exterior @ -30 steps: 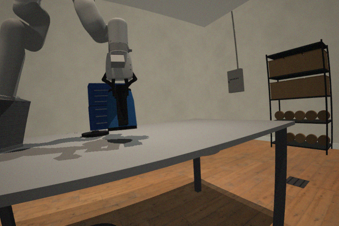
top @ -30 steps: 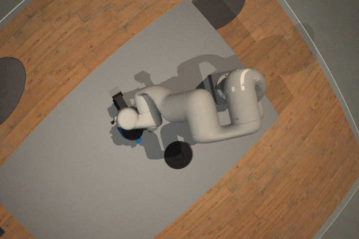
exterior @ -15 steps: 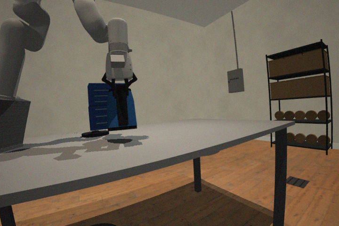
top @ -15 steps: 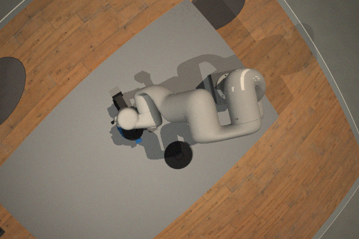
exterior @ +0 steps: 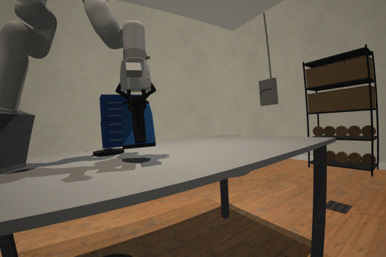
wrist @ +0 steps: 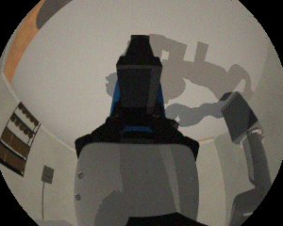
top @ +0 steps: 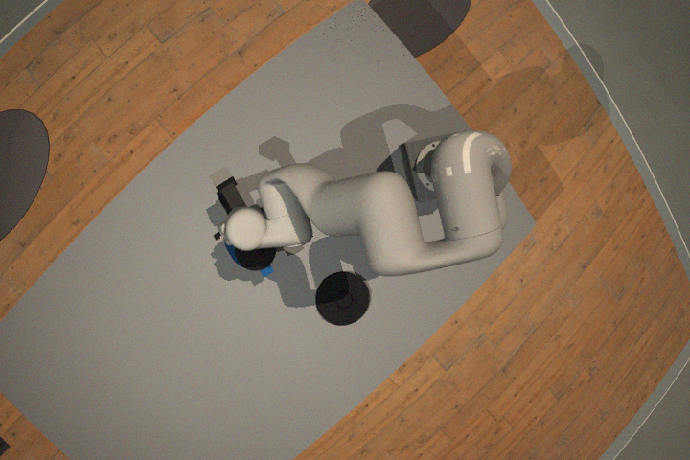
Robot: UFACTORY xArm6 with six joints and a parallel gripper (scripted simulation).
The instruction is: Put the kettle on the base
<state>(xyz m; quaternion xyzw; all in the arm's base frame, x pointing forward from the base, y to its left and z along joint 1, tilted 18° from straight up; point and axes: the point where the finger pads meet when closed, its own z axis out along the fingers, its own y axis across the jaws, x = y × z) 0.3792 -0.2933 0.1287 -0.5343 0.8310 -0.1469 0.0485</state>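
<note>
My gripper is now 5 cm above the blue kettle, 3 cm to the right of it and 1 cm short of it. The rest, counted from my hand: round black base 36 cm to the left, 18 cm below, 1 cm ahead.
</note>
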